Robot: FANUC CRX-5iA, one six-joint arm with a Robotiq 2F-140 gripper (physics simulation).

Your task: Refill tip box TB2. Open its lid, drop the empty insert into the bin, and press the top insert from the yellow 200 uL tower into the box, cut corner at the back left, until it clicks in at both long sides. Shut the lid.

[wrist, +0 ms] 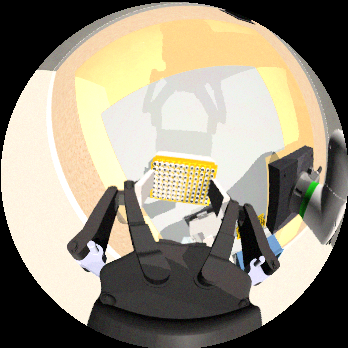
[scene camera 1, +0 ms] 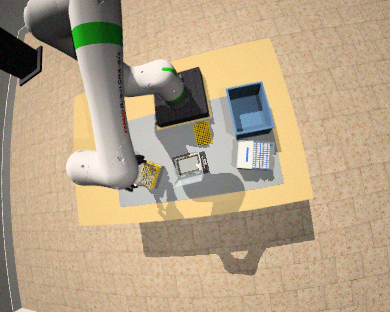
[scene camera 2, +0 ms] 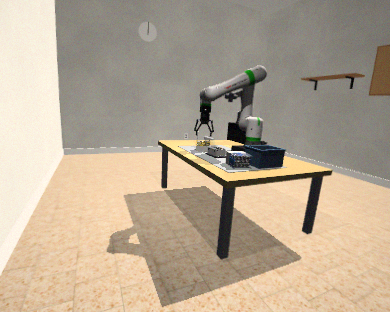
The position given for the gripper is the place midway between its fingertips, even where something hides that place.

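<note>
There's a blue-and-white tip box (scene camera 1: pixel 252 155) to be seen here, and you've got the gripper (wrist: pixel 181 182) as well.
</note>
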